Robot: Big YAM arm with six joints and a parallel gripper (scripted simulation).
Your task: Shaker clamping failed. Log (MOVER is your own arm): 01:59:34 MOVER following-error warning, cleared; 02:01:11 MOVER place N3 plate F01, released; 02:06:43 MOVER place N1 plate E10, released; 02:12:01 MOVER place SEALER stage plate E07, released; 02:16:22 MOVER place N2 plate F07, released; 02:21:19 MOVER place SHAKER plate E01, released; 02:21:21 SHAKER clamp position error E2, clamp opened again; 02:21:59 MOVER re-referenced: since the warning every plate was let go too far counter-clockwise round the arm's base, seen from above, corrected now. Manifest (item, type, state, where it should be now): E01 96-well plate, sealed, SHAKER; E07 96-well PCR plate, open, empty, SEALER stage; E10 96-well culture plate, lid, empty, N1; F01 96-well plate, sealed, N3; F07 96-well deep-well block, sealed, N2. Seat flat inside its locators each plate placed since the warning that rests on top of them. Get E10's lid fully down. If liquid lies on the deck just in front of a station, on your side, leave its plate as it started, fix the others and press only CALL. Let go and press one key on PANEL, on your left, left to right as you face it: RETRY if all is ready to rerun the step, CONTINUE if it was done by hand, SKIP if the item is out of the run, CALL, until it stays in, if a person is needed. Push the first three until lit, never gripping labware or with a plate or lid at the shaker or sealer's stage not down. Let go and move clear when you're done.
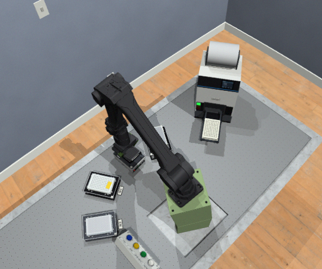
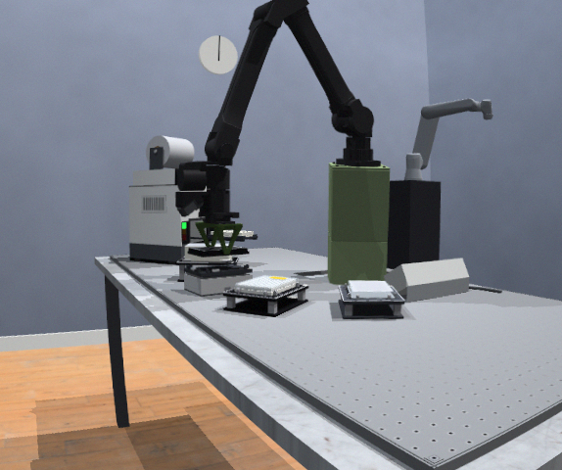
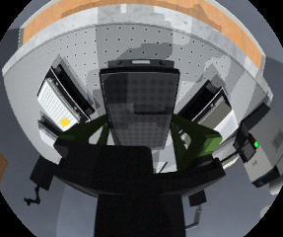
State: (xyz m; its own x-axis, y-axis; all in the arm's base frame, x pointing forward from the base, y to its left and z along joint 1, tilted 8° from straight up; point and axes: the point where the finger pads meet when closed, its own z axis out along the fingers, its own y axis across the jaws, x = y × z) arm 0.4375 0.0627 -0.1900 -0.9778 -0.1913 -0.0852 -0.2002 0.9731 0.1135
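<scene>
My hand is right at the dark sealed plate. From my hand the other things lie so: white deep-well block: 20 mm behind, 180 mm to the right, 30 mm below; then film roll: 10 mm ahead, 640 mm to the right, 290 mm above.
</scene>
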